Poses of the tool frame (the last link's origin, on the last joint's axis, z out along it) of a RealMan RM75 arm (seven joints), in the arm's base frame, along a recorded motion.
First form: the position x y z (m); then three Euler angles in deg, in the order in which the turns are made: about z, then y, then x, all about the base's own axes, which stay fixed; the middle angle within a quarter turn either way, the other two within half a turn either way.
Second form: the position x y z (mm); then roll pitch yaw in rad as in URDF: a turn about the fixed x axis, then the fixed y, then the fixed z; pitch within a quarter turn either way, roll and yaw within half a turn. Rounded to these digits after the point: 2 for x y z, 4 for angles.
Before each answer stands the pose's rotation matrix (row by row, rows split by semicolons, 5 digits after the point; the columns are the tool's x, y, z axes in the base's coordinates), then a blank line. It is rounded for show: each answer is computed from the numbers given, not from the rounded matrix.
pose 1, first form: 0.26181 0.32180 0.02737 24.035 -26.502 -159.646
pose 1, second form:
0.81733 -0.36450 -0.44623; -0.24011 -0.91949 0.31127; -0.52376 -0.14726 -0.83904

261.81 321.80 27.37 -2.9678 0.5513 -0.2857
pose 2, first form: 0.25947 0.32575 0.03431 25.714 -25.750 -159.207
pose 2, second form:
0.81150 -0.39079 -0.43445; -0.26667 -0.90920 0.31974; -0.51995 -0.14362 -0.84203

259.47 325.75 34.31 -2.9727 0.5468 -0.3175
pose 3, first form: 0.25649 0.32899 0.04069 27.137 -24.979 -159.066
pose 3, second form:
0.80668 -0.41346 -0.42229; -0.29174 -0.90000 0.32387; -0.51396 -0.13806 -0.84663

256.49 328.99 40.69 -2.9799 0.5398 -0.3470
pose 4, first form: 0.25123 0.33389 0.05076 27.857 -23.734 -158.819
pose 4, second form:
0.80934 -0.42775 -0.40249; -0.30713 -0.89234 0.33076; -0.50064 -0.14408 -0.85358

251.23 333.89 50.76 -2.9744 0.5243 -0.3627
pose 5, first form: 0.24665 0.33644 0.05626 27.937 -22.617 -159.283
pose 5, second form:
0.81552 -0.43247 -0.38457; -0.31802 -0.89007 0.32655; -0.48352 -0.14401 -0.86341

246.65 336.44 56.26 -2.9763 0.5047 -0.3718
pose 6, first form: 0.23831 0.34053 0.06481 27.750 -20.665 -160.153
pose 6, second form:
0.82805 -0.43566 -0.35290; -0.33192 -0.88821 0.31767; -0.45184 -0.14590 -0.88008

238.31 340.53 64.81 -2.9773 0.4688 -0.3812
